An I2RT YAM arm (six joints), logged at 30 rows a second.
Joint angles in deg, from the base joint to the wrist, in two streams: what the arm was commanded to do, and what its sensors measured. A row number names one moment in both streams.
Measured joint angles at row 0:
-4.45, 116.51, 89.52, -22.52, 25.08, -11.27
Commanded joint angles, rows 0 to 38:
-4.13, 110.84, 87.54, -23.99, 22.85, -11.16
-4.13, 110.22, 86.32, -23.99, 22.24, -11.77
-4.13, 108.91, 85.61, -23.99, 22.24, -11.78
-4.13, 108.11, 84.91, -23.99, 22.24, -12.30
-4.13, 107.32, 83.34, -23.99, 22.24, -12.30
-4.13, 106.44, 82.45, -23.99, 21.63, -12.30
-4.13, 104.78, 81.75, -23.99, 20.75, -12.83
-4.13, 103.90, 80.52, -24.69, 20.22, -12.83
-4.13, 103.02, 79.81, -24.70, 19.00, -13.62
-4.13, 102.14, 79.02, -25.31, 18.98, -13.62
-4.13, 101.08, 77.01, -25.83, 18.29, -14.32
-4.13, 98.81, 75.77, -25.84, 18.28, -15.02
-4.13, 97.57, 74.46, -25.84, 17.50, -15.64
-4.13, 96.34, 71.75, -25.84, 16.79, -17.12
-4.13, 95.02, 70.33, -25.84, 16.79, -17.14
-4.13, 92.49, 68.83, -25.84, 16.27, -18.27
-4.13, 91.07, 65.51, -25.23, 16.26, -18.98
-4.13, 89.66, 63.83, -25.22, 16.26, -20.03
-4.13, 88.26, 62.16, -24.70, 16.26, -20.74
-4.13, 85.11, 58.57, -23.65, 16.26, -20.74
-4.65, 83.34, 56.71, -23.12, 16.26, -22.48
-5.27, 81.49, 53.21, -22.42, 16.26, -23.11
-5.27, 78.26, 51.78, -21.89, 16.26, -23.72
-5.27, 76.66, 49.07, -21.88, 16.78, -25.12
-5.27, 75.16, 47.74, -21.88, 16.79, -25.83
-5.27, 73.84, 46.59, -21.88, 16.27, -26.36
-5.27, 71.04, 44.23, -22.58, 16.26, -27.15
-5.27, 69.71, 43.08, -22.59, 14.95, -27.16
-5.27, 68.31, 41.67, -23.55, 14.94, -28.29
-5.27, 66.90, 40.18, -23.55, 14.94, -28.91
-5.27, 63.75, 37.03, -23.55, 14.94, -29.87
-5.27, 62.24, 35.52, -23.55, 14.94, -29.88
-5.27, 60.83, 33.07, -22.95, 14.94, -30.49
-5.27, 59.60, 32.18, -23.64, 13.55, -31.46
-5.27, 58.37, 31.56, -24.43, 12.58, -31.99
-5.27, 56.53, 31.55, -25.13, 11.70, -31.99
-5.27, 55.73, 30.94, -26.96, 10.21, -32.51
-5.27, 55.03, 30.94, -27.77, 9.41, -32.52
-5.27, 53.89, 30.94, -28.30, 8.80, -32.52
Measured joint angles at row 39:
-5.10, 57.08, 30.81, -26.52, 12.51, -30.92
